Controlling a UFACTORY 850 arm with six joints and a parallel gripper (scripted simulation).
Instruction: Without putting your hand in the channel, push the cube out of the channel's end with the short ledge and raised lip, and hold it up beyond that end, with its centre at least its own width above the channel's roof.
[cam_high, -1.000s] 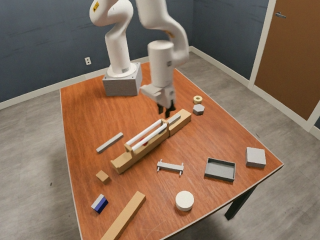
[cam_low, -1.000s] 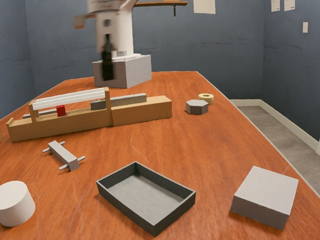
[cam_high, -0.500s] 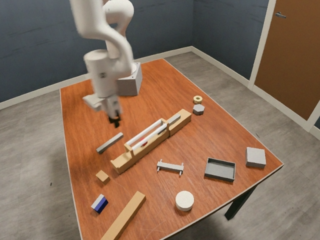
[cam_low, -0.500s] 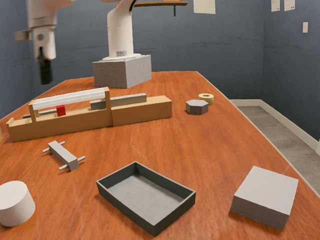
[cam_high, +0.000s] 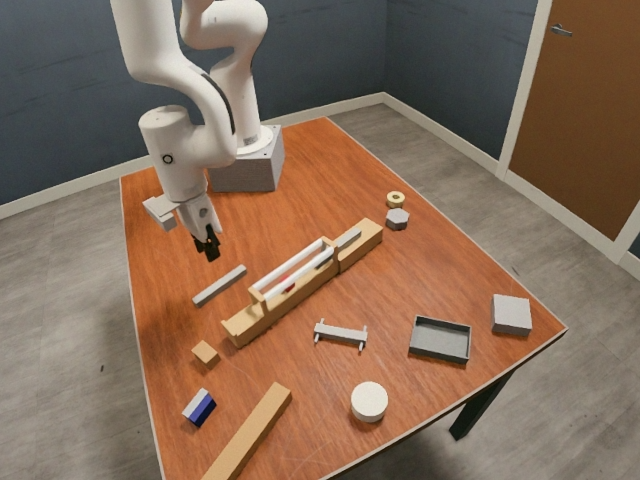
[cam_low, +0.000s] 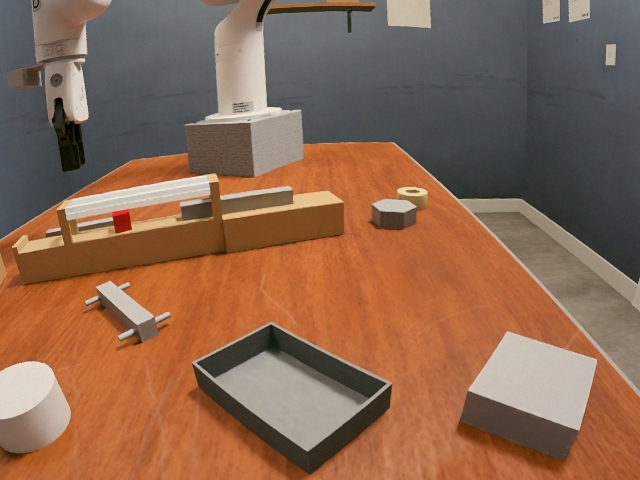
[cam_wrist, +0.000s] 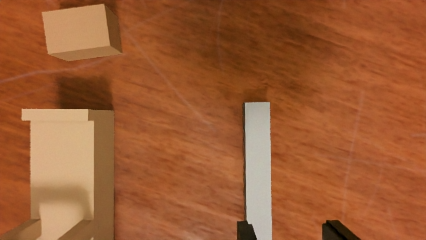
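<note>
The grey bar is 13 cm below my hand. Round my hand: blue-white block (26 cm ahead, 17 cm to the right, 12 cm below); then red cube (13 cm ahead, 11 cm to the left, 8 cm below); then tan cube (16 cm ahead, 12 cm below, 11 cm to the right).
</note>
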